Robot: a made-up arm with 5 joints.
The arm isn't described. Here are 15 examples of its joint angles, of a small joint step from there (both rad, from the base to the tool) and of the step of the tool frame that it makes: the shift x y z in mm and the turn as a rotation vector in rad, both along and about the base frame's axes.
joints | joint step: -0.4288 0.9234 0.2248 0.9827 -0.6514 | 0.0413 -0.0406 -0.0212 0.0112 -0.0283
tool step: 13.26 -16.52 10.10 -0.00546 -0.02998 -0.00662
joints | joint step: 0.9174 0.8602 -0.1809 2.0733 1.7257 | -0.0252 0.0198 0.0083 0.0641 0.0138
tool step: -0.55 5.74 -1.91 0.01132 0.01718 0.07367
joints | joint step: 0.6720 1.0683 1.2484 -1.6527 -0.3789 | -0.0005 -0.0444 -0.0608 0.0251 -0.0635
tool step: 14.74 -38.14 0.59 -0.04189 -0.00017 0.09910
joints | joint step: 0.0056 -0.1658 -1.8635 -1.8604 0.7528 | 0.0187 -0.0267 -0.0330 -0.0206 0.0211
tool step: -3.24 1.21 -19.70 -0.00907 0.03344 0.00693
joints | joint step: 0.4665 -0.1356 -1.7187 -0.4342 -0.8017 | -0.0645 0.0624 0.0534 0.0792 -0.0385
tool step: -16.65 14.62 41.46 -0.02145 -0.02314 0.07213
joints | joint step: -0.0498 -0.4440 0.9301 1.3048 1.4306 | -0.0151 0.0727 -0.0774 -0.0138 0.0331
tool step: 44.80 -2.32 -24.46 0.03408 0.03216 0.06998
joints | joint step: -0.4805 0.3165 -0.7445 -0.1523 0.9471 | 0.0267 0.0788 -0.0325 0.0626 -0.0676
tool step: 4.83 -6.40 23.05 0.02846 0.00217 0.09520
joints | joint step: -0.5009 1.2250 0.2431 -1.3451 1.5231 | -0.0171 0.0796 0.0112 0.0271 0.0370
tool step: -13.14 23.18 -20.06 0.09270 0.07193 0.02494
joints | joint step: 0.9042 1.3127 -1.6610 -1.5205 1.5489 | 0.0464 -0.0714 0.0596 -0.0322 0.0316
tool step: 42.90 -14.37 -24.62 0.04219 0.07704 -0.03147
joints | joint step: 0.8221 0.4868 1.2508 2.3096 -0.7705 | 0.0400 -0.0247 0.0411 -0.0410 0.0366
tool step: -4.18 29.06 8.18 -0.04452 0.07651 -0.07005
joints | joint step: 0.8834 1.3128 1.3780 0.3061 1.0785 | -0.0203 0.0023 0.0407 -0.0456 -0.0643
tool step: -18.29 14.82 6.45 -0.03185 0.01642 -0.00585
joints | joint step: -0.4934 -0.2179 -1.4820 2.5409 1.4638 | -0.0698 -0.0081 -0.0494 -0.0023 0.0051
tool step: -65.95 11.62 -7.94 -0.00733 0.00519 0.12140
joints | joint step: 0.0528 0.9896 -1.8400 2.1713 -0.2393 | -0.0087 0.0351 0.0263 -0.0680 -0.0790
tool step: 7.09 -13.08 3.56 0.04642 0.10087 0.02712
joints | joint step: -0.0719 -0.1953 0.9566 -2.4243 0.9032 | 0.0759 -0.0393 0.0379 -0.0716 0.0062
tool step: -48.73 18.39 10.42 -0.08894 -0.06215 -0.12082
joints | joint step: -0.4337 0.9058 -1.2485 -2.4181 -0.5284 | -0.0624 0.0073 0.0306 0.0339 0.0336
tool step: -14.24 17.45 -8.11 -0.00986 0.01319 0.08139
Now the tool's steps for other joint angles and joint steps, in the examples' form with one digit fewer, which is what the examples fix.
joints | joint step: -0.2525 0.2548 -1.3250 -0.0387 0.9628 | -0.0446 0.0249 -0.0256 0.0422 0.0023
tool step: -45.0 13.1 13.6 -0.0136 -0.0090 0.0798
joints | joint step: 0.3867 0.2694 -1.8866 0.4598 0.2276 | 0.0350 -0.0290 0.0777 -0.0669 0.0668
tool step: 55.0 -37.6 -20.2 0.0580 0.0210 -0.1867
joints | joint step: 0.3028 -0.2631 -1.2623 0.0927 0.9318 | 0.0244 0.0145 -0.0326 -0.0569 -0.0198
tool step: 6.2 7.3 7.5 0.0642 -0.0207 0.0129
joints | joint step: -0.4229 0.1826 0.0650 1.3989 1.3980 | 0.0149 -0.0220 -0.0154 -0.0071 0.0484
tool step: 4.2 1.1 3.0 -0.0524 -0.0460 -0.0175
